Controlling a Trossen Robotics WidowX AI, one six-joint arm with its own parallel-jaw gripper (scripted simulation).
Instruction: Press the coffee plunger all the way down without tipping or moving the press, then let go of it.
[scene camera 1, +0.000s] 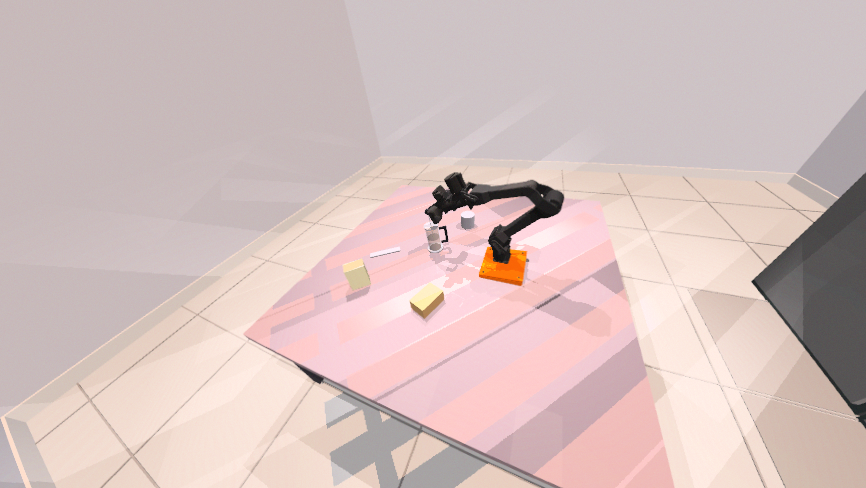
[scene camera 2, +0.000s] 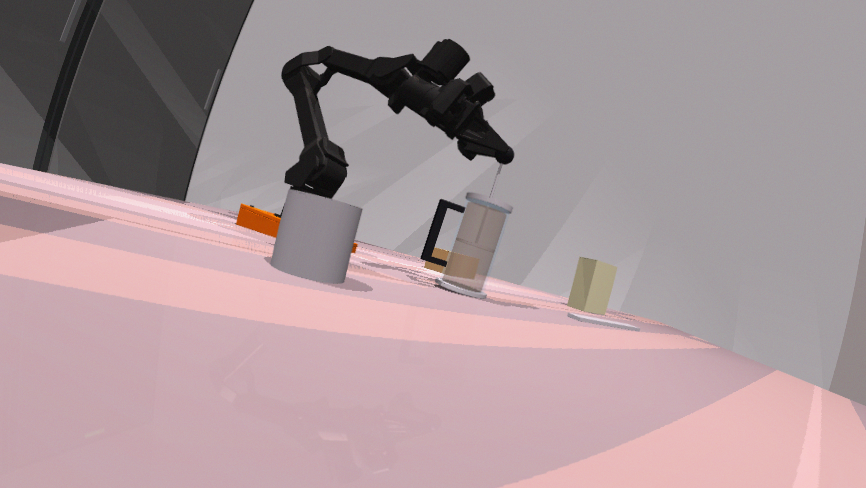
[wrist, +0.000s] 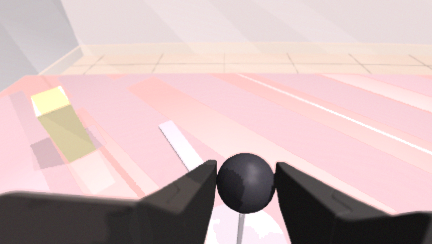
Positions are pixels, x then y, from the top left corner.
Labels:
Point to a tan block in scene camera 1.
425, 301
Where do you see the gripper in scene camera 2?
508, 153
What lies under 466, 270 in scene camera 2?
A glass coffee press.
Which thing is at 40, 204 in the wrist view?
The gripper.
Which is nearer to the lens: the pale yellow block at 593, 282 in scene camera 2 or the grey cylinder cup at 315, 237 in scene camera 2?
The grey cylinder cup.

